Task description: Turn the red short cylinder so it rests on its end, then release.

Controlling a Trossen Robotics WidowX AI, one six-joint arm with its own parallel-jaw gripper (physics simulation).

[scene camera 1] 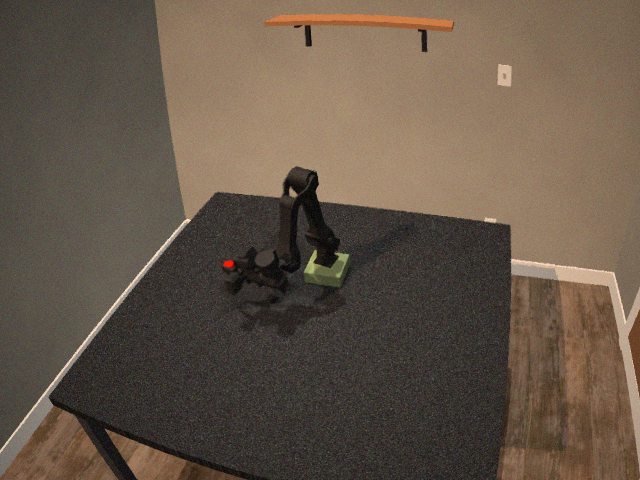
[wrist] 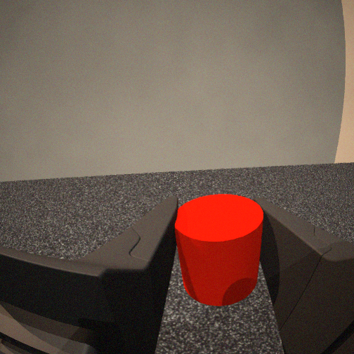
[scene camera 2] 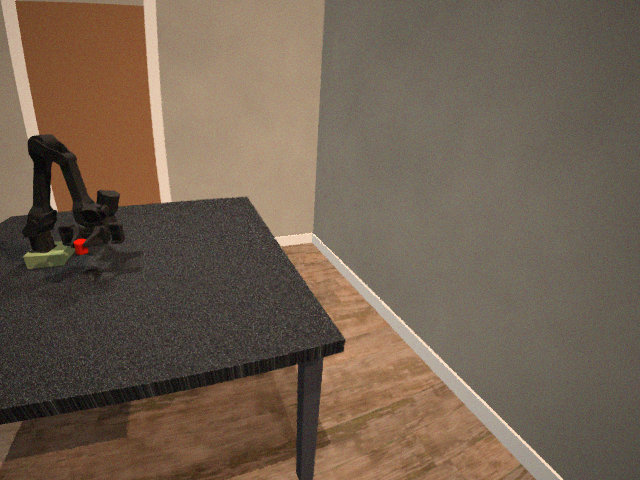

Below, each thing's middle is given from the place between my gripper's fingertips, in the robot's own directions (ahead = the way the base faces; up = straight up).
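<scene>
The red short cylinder (wrist: 218,237), as I see it, is 20 mm to the left of my hand, and it's 10 mm below my hand too.
</scene>
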